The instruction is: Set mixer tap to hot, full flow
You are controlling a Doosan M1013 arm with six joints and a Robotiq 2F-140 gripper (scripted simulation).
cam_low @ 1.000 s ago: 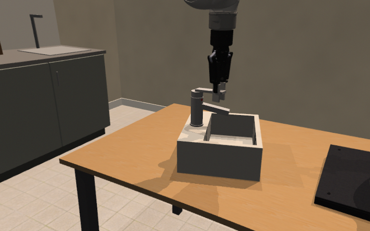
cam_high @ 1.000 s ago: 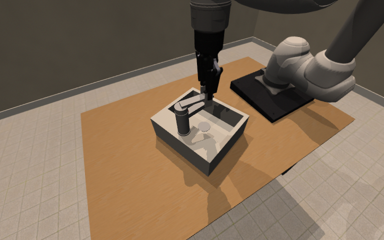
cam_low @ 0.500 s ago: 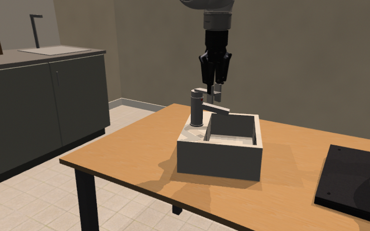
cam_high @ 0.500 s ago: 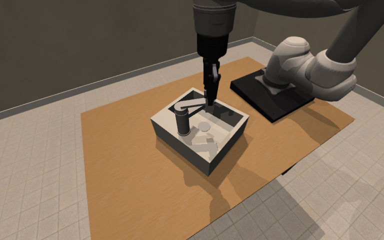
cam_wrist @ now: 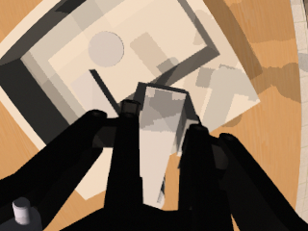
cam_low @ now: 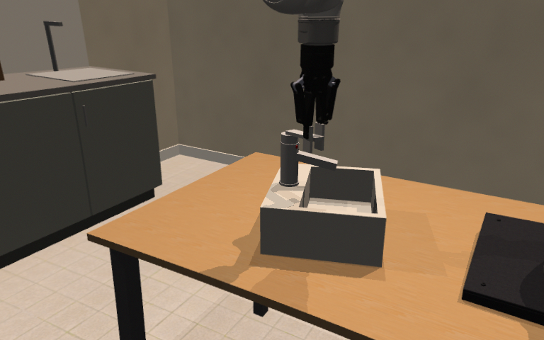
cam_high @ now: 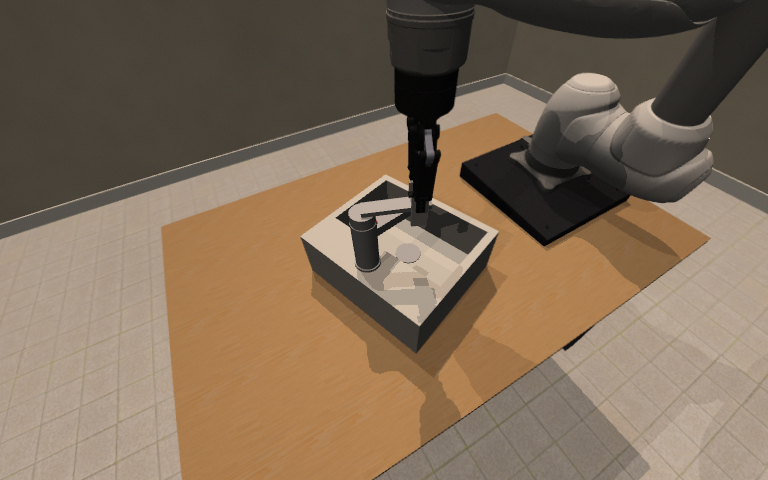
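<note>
Right now my hand is 30 mm short of the flat lever and 10 mm to the left of it. Also, from my hand: grey mixer tap 60 mm ahead, 30 mm to the right, 50 mm below; square sink basin 20 mm behind, 80 mm to the right, 240 mm below.
</note>
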